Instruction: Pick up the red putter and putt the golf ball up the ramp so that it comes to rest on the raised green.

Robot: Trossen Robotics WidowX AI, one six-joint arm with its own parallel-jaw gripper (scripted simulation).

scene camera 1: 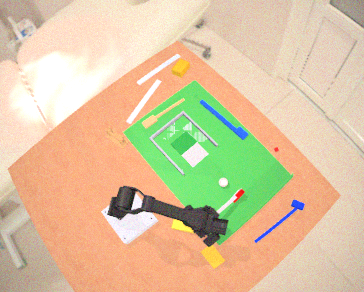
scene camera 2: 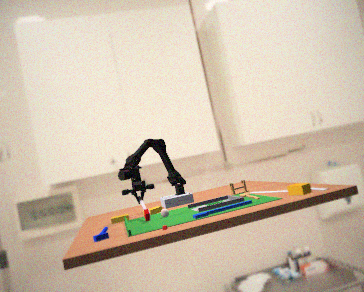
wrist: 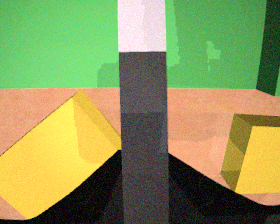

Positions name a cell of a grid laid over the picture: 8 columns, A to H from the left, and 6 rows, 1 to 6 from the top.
Note:
I see my gripper (wrist: E5) and a green mat (scene camera 1: F4).
The green mat also shows in scene camera 2 (scene camera 2: E5) and in the wrist view (wrist: B2).

